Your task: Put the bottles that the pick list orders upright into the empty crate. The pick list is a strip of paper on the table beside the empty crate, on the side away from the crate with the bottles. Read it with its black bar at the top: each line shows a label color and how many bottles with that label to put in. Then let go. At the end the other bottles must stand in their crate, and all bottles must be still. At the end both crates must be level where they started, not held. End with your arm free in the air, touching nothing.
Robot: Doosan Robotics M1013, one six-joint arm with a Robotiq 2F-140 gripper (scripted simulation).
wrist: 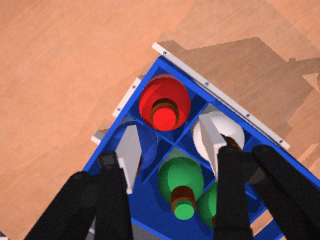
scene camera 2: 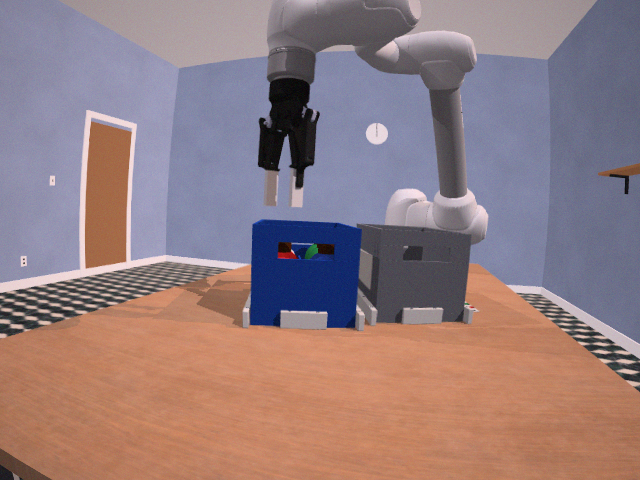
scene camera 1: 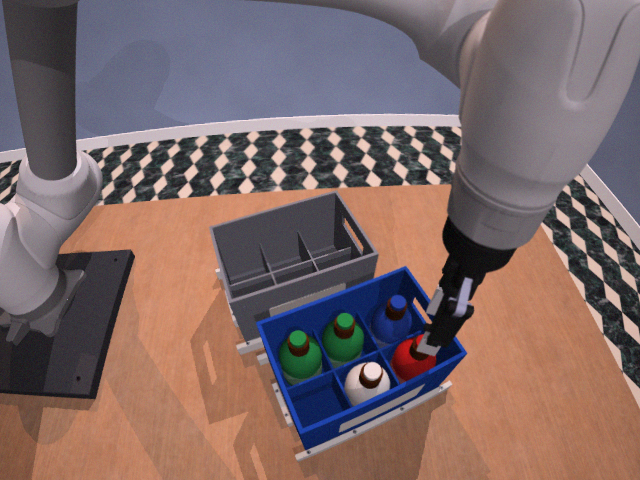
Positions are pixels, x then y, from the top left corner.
Labels:
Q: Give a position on a blue bottle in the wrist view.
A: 148, 140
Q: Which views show the gripper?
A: The wrist view, scene camera 2 and scene camera 1: all of them.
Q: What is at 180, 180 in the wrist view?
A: A green bottle.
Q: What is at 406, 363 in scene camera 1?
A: A red bottle.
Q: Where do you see a red bottle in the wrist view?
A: At 164, 104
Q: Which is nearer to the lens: the blue crate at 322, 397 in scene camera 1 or the grey crate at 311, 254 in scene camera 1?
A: The blue crate.

